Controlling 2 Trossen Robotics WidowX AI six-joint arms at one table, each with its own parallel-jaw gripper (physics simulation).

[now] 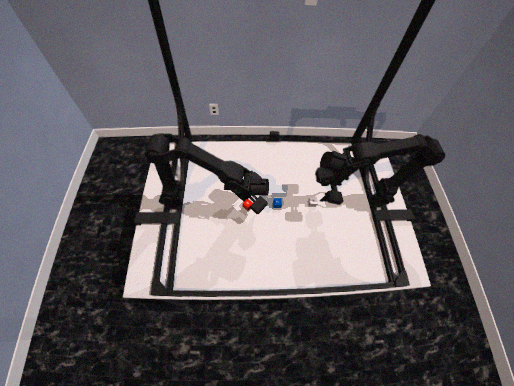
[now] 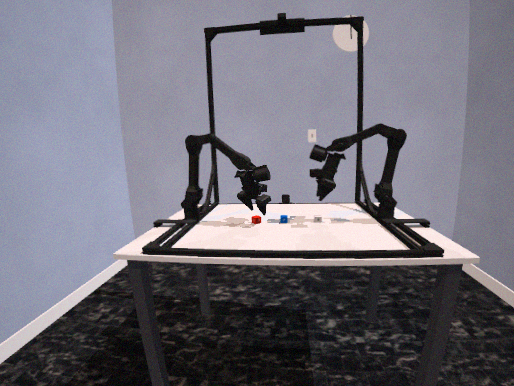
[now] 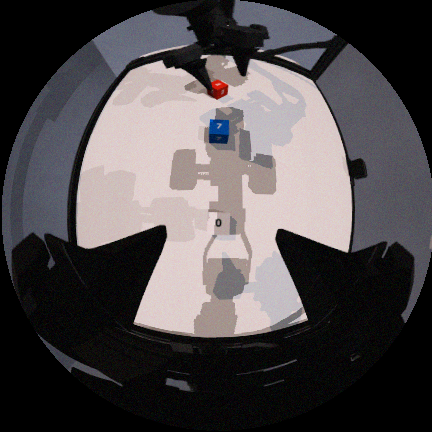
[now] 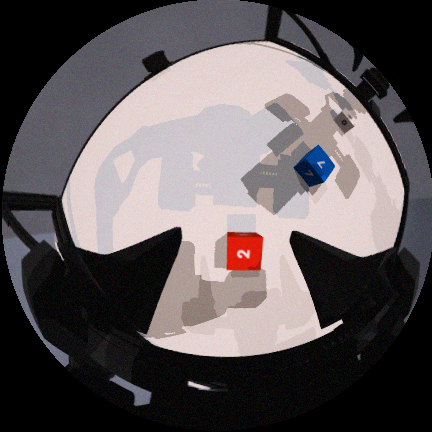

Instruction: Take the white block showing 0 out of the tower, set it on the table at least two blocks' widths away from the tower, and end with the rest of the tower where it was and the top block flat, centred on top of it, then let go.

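Places are measured from the left arm's base along level axes (x ahead, y left, z up), in centimetres.
Pixels of known places: left gripper, fingertip midpoint: point(image 1: 318, 191) point(image 2: 318, 198) point(image 3: 222, 232); right gripper, fingertip midpoint: point(image 1: 249, 197) point(image 2: 258, 212) point(image 3: 227, 81) point(image 4: 237, 234); left arm's base, link origin: point(image 1: 377, 201) point(image 2: 385, 217) point(image 3: 212, 350); right arm's base, link origin: point(image 1: 173, 202) point(image 2: 191, 217) point(image 3: 222, 48).
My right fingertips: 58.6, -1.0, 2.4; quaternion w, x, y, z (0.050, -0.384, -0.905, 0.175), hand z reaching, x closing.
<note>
Ahead of a thing's pixels: the offset from my right fingertips to its top centre, as dx, dy, dz. "*": to the spot under its first point. Level surfaces: height alone.
The white block showing 0 {-27.6, +0.9, -1.4} point(image 1: 313, 201) point(image 2: 318, 219) point(image 3: 218, 223) point(image 4: 344, 122) sits flat on the table, apart from the others. The blue block showing 7 {-11.9, +1.3, -1.4} point(image 1: 277, 202) point(image 2: 284, 219) point(image 3: 219, 131) point(image 4: 315, 166) sits mid-row. The red block showing 2 {+0.9, +2.0, -1.4} point(image 1: 247, 204) point(image 2: 256, 219) point(image 3: 218, 89) point(image 4: 244, 251) sits at the row's other end. No two blocks are stacked. My left gripper point(image 2: 321, 197) point(image 3: 222, 232) is open and empty, above the white block. My right gripper point(image 2: 258, 211) point(image 4: 237, 234) is open and empty, just above the red block, its fingers to either side.
The white table {dz -4.3} point(image 1: 280, 260) point(image 2: 300, 240) is bordered by a black frame {* -8.8, +37.7, -2.8} point(image 1: 275, 291) point(image 2: 290, 253). Black uprights rise behind it. Both arms reach in from the sides over the row of blocks, and their shadows cross the table.
</note>
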